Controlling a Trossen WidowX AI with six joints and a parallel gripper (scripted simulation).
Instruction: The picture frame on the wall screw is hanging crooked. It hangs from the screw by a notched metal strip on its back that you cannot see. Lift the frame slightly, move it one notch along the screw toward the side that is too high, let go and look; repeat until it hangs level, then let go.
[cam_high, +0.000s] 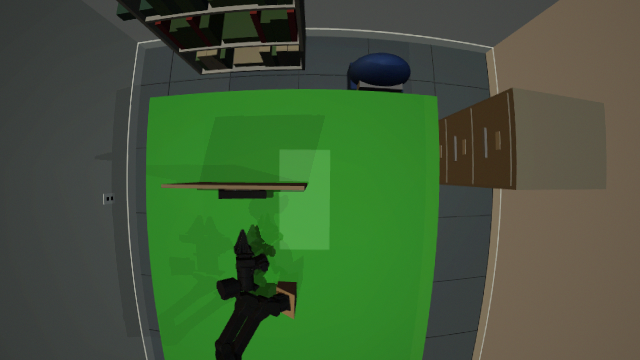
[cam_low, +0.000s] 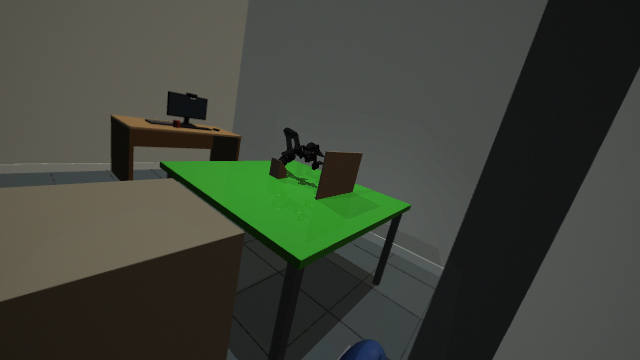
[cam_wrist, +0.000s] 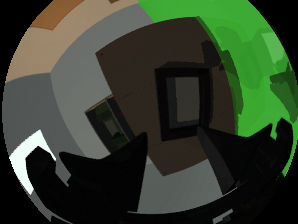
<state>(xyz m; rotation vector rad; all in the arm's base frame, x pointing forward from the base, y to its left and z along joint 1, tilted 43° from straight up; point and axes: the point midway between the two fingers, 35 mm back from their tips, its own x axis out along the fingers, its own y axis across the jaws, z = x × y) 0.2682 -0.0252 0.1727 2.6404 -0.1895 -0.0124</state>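
The picture frame lies 13 cm ahead of my gripper tip, 5 cm below it and 1 cm to the left of it. From my gripper tip the other things lie so: brown wall board 14 cm ahead, 6 cm below, 1 cm to the left.
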